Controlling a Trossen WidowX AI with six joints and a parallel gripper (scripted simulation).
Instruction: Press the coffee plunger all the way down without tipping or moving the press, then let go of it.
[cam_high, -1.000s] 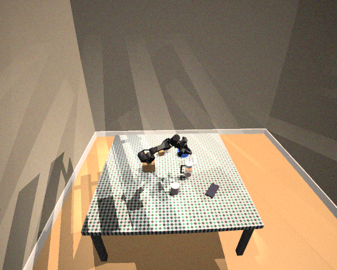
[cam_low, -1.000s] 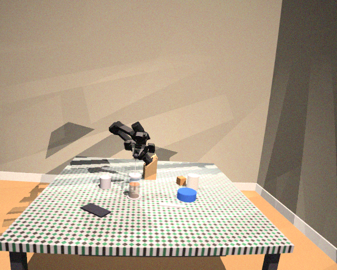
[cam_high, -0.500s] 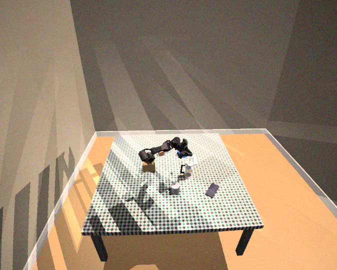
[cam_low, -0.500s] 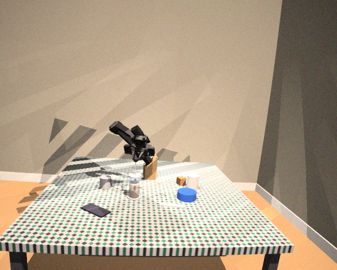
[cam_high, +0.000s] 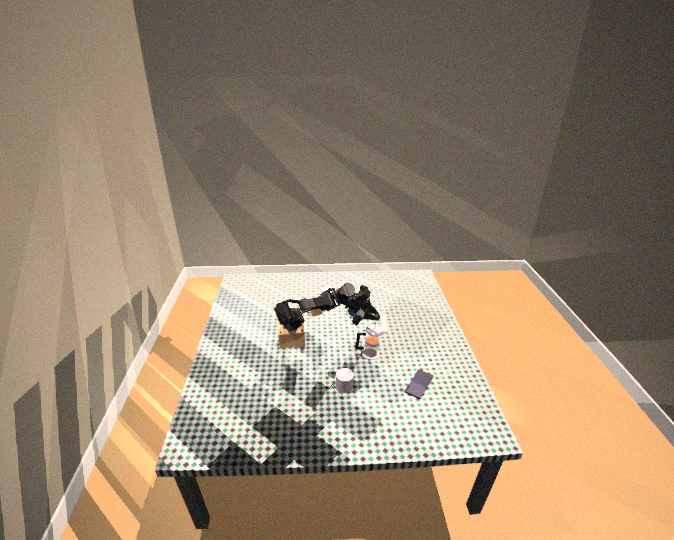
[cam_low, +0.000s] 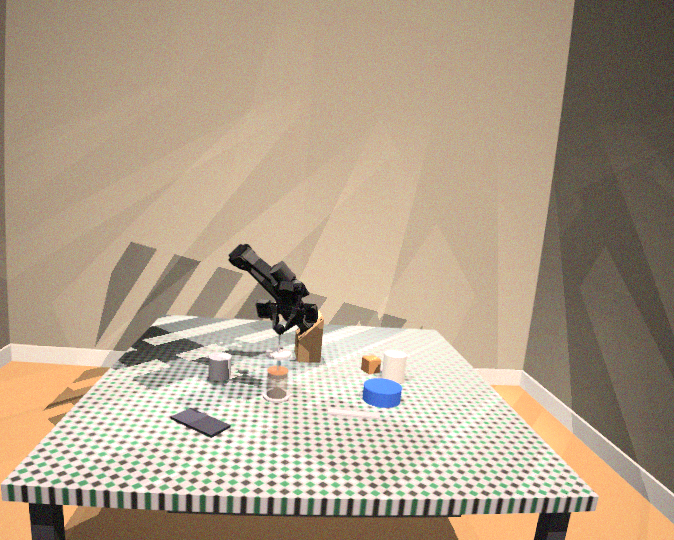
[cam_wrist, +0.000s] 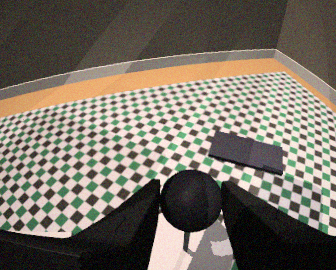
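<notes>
My gripper tip is 30 mm past the coffee press and 110 mm above it. Round my gripper tip: grey mug 130 mm behind, 200 mm to the right, 190 mm below; then blue disc 70 mm behind, 330 mm to the left, 200 mm below.
</notes>
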